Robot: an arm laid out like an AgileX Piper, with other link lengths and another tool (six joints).
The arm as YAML. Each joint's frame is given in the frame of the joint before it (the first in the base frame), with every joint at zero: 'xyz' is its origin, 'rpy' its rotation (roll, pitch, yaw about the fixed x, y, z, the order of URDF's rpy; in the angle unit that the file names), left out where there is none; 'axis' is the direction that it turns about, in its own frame. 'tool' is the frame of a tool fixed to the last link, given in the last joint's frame.
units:
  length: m
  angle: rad
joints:
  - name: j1
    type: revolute
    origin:
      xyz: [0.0, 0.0, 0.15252]
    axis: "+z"
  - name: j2
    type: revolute
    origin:
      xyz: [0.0, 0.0, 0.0]
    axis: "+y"
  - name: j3
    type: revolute
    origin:
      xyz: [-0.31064, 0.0, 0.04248]
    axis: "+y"
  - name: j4
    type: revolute
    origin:
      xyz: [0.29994, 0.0, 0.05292]
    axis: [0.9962, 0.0, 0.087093]
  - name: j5
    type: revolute
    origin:
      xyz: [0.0, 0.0, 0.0]
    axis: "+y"
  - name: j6
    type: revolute
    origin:
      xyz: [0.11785, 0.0, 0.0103]
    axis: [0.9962, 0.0, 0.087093]
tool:
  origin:
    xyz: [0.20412, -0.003, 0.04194]
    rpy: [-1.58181, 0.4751, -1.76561]
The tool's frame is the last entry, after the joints.
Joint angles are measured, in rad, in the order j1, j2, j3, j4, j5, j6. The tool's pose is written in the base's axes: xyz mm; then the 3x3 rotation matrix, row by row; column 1 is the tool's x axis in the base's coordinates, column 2 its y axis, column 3 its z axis. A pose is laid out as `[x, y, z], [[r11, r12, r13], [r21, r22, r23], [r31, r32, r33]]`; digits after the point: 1 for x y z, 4 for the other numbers.
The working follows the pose.
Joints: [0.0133 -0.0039 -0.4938 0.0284 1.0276 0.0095]
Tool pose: [231.6, 7.4, 265.8], [[-0.3581, -0.3941, 0.8464], [-0.8712, 0.4670, -0.1512], [-0.3357, -0.7916, -0.5106]]
Where each joint sits with the arm in this pose, in the base's axes (m; each line is computed from the numbers above, not from the rounded line before):
j1: 0.0000 0.0000 0.1525
j2: 0.0000 0.0000 0.1525
j3: -0.3108 -0.0041 0.1938
j4: -0.0725 -0.0010 0.3835
j5: -0.0725 -0.0010 0.3835
j6: 0.0343 0.0033 0.3328
the tool: 0.2316 0.0074 0.2658

